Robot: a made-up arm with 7 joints. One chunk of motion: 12 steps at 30 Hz.
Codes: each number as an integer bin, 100 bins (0 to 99) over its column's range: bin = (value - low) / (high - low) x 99, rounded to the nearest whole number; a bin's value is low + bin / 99 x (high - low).
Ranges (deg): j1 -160..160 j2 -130..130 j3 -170.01..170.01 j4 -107..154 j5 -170.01..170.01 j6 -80.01..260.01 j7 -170.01..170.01
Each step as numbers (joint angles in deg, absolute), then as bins.
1 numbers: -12.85 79.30 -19.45 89.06 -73.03 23.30 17.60
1 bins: 46 80 44 74 28 30 55
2 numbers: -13.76 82.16 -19.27 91.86 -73.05 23.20 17.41
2 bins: 45 81 44 75 28 30 55
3 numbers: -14.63 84.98 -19.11 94.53 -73.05 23.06 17.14
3 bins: 45 82 44 76 28 30 54
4 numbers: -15.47 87.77 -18.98 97.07 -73.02 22.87 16.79
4 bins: 45 83 44 77 28 30 54
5 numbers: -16.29 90.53 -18.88 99.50 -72.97 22.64 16.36
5 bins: 44 84 44 78 28 30 54
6 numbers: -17.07 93.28 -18.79 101.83 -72.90 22.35 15.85
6 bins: 44 85 44 79 28 30 54
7 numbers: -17.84 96.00 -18.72 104.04 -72.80 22.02 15.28
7 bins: 44 86 44 80 28 30 54
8 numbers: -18.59 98.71 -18.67 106.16 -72.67 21.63 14.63
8 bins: 44 87 44 81 28 30 54
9 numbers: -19.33 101.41 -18.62 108.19 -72.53 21.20 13.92
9 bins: 44 88 44 82 28 29 54
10 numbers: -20.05 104.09 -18.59 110.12 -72.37 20.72 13.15
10 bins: 43 89 44 82 28 29 53
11 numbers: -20.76 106.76 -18.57 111.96 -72.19 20.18 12.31
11 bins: 43 90 44 83 28 29 53
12 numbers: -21.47 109.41 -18.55 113.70 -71.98 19.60 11.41
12 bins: 43 91 44 84 29 29 53
